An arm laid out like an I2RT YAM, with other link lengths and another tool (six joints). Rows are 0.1 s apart.
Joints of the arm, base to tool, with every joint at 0 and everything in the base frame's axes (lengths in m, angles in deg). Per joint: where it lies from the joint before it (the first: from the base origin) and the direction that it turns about. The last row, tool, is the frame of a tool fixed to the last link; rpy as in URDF.
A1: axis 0 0 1 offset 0 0 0.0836
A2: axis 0 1 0 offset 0.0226 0.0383 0.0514
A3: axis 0 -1 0 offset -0.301 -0.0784 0
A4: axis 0 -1 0 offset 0.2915 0.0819 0.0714
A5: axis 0 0 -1 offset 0.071 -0.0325 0.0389
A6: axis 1 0 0 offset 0.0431 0 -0.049
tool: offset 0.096 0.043 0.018 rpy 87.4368 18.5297 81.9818
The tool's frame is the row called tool.
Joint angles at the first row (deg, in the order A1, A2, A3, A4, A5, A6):
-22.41 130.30 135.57 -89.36 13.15 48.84
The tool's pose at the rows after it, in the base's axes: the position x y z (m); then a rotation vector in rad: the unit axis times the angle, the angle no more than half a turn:
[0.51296 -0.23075 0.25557 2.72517 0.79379 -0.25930]
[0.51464 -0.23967 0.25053 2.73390 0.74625 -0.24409]
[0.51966 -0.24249 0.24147 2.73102 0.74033 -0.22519]
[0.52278 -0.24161 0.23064 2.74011 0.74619 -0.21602]
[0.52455 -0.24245 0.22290 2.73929 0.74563 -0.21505]
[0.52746 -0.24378 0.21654 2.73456 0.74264 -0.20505]
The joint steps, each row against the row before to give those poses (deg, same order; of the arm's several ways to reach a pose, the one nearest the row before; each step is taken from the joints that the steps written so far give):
-0.81 0.02 -0.64 1.81 -0.02 2.47
-0.68 0.18 -0.91 1.82 -0.03 1.14
-0.11 0.00 -1.97 2.77 -0.22 -0.03
0.04 0.00 -2.08 2.01 -0.67 0.00
0.00 0.00 -1.53 1.60 0.02 0.00
0.00 0.00 -1.35 1.88 0.02 -0.02

